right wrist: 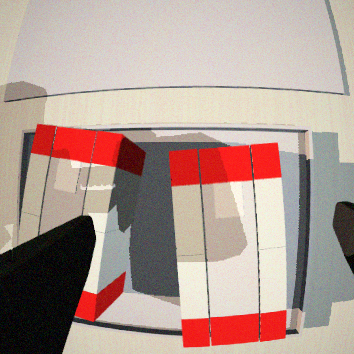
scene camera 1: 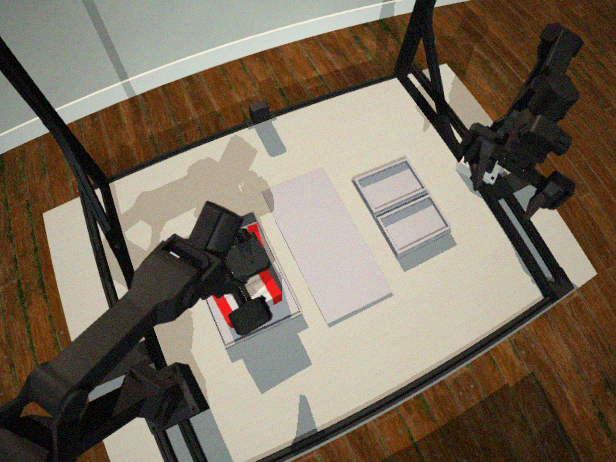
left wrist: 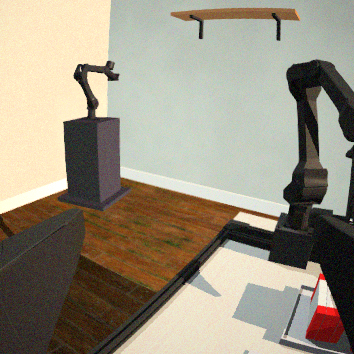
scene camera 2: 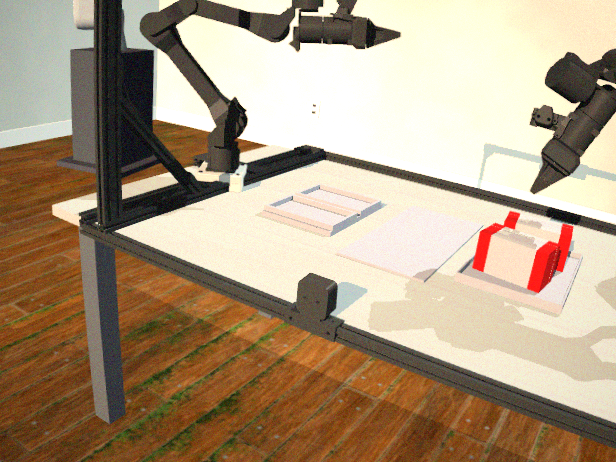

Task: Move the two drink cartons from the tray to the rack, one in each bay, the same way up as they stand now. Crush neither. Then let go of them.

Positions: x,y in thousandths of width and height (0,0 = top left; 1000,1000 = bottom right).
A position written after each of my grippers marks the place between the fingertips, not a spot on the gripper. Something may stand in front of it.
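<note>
My left gripper, open and holding nothing, appears in scene camera 1 at its spot there (scene camera 1: 814,445), in the left wrist view (left wrist: 575,637) and in scene camera 2 (scene camera 2: 647,73). My right gripper (scene camera 2: 868,408) is open too and holds nothing; I find it again in the right wrist view (right wrist: 617,629) and in scene camera 1 (scene camera 1: 408,598). There is a pale mat (scene camera 1: 556,596), visible in the right wrist view (right wrist: 154,154) as well. I also see a tray (scene camera 1: 467,670).
</note>
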